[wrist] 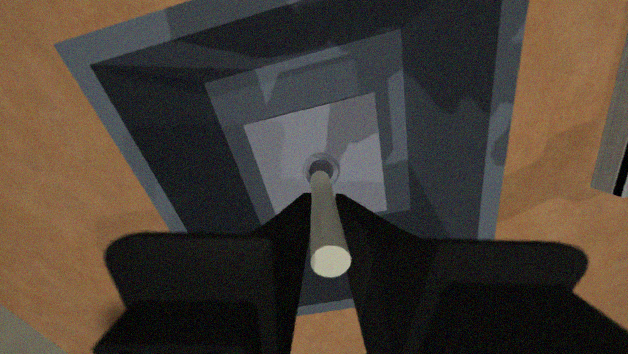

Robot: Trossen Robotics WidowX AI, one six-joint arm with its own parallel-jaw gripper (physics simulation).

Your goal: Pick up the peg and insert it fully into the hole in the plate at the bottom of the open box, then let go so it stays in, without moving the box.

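Frame: origin at the arm's base, x right, y ahead, z up, level; metres.
Seen in the pictures: gripper, fingertip midpoint: (322,200).
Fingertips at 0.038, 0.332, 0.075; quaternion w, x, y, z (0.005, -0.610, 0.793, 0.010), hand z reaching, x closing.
Observation:
Offsets run from my fingertips to a thing's top centre, as dx, dy, dz. "spot": to the spot under its first point. Level surfaces: height alone.
The pale cream peg {+0.000, +0.000, +0.045} (327,225) is held between the fingertips of my gripper (322,200), which is shut on it. Its near round end faces the camera and its far end points down into the box. The open dark blue-grey box {spot: -0.019, -0.090, +0.001} (488,200) lies below, with its walls around the fingers. The light grey plate {+0.004, -0.001, -0.036} (290,145) sits at the bottom of the box. The hole (320,165), with a ringed rim, shows just beyond the peg's far end, which overlaps its lower edge in view. The gap in height between peg tip and hole cannot be told.
A wood-coloured table top {dz -0.097} (545,150) surrounds the box. A grey object (610,135) with a dark edge shows at the right side. A greyish-green area shows in the lower left corner. The box's rim stands around the plate on all visible sides.

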